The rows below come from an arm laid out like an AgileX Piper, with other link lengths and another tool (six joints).
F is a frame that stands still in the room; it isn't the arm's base.
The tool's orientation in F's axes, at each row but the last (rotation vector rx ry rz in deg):
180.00, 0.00, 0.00
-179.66, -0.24, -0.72
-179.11, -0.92, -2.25
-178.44, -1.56, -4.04
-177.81, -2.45, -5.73
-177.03, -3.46, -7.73
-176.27, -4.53, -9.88
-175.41, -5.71, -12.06
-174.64, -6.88, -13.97
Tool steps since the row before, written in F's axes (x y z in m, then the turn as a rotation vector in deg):
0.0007, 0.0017, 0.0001, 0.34, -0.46, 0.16
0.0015, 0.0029, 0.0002, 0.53, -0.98, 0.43
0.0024, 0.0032, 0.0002, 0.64, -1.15, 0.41
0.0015, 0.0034, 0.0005, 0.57, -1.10, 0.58
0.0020, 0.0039, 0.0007, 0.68, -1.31, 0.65
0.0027, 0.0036, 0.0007, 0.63, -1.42, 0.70
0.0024, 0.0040, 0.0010, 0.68, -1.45, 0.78
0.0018, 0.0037, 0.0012, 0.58, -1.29, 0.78
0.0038, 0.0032, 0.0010, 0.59, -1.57, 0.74
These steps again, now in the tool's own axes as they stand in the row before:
0.0007, -0.0017, -0.0001, 0.34, 0.46, -0.16
0.0015, -0.0029, -0.0002, 0.53, 0.98, -0.43
0.0024, -0.0032, -0.0001, 0.64, 1.15, -0.41
0.0016, -0.0034, -0.0003, 0.58, 1.09, -0.58
0.0021, -0.0039, -0.0004, 0.69, 1.31, -0.65
0.0029, -0.0035, -0.0003, 0.64, 1.41, -0.71
0.0027, -0.0039, -0.0005, 0.69, 1.44, -0.79
0.0022, -0.0036, -0.0007, 0.60, 1.27, -0.79
0.0041, -0.0029, -0.0001, 0.59, 1.55, -0.77

